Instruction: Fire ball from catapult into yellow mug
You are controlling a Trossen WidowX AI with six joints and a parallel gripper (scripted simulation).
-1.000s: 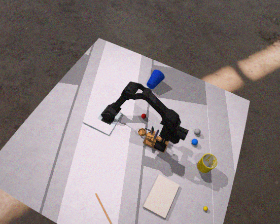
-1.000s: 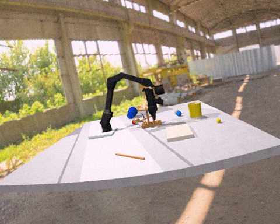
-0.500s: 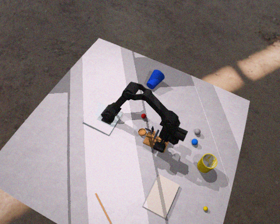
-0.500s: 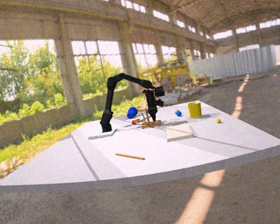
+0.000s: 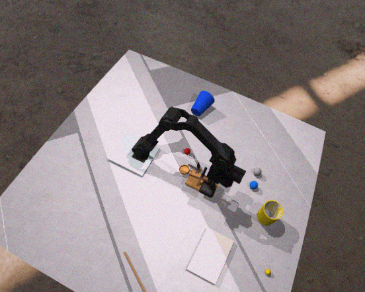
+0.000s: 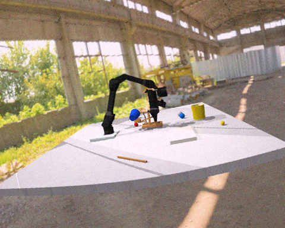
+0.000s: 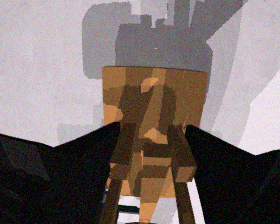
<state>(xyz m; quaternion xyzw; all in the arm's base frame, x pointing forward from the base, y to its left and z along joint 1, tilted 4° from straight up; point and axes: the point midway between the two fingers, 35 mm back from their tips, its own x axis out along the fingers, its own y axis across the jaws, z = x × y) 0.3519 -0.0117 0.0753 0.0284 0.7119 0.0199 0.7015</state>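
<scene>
The red ball is 16 cm behind my gripper tip, 13 cm to the left of it and 3 cm below it. From my gripper tip the other things lie so: blue ball (20 cm ahead, 11 cm to the left, 2 cm below); then wooden catapult (7 cm behind, 2 cm to the left, 2 cm above); then grey ball (19 cm ahead, 18 cm to the left, 2 cm below).
</scene>
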